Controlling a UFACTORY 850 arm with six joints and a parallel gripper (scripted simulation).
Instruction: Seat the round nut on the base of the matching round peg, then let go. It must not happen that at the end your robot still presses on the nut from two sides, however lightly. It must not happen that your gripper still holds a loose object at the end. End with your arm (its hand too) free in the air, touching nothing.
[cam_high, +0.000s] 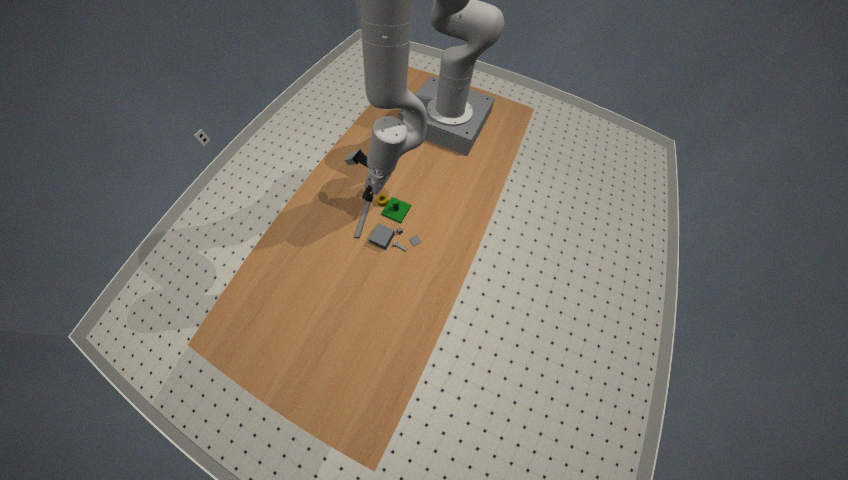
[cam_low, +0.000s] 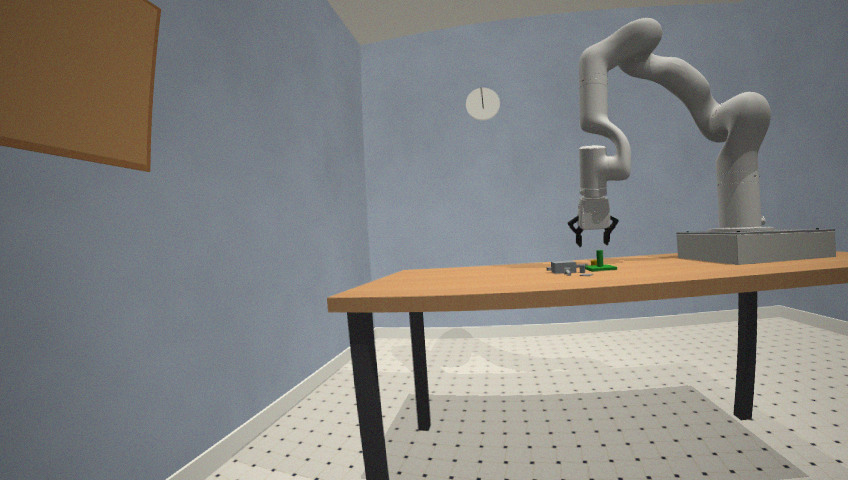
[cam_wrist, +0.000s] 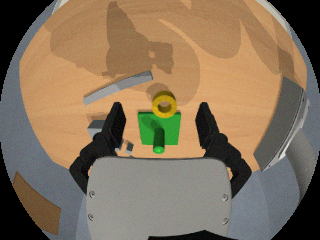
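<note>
Now: the long grey bar 9 cm ahead of my hand and 8 cm below it. Round my hand: grey block 11 cm ahead, 11 cm to the left, 7 cm below; then small grey bolt 10 cm ahead, 17 cm to the left, 8 cm below; then small grey plate 5 cm ahead, 20 cm to the left, 8 cm below.
</note>
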